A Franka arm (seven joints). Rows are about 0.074 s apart.
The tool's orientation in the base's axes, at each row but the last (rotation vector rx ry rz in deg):
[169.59 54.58 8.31]
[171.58 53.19 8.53]
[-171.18 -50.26 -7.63]
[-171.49 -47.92 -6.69]
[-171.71 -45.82 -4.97]
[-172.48 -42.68 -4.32]
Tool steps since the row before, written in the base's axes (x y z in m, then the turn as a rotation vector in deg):
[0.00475 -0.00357 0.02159 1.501 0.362 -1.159]
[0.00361 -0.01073 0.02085 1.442 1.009 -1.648]
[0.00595 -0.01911 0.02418 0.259 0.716 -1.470]
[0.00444 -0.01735 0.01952 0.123 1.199 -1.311]
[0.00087 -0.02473 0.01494 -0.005 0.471 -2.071]
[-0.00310 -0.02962 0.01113 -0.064 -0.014 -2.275]
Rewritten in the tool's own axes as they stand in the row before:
[0.00348 0.00686 -0.02103 1.332 0.513 1.300]
[-0.00123 0.01153 -0.02070 1.605 -0.070 1.798]
[-0.00315 0.01930 -0.02456 0.472 -0.462 1.518]
[-0.00360 0.01693 -0.02005 0.618 -0.948 1.375]
[-0.01057 0.02152 -0.01615 0.097 -0.363 2.090]
[-0.01588 0.02444 -0.01271 -0.192 0.043 2.267]

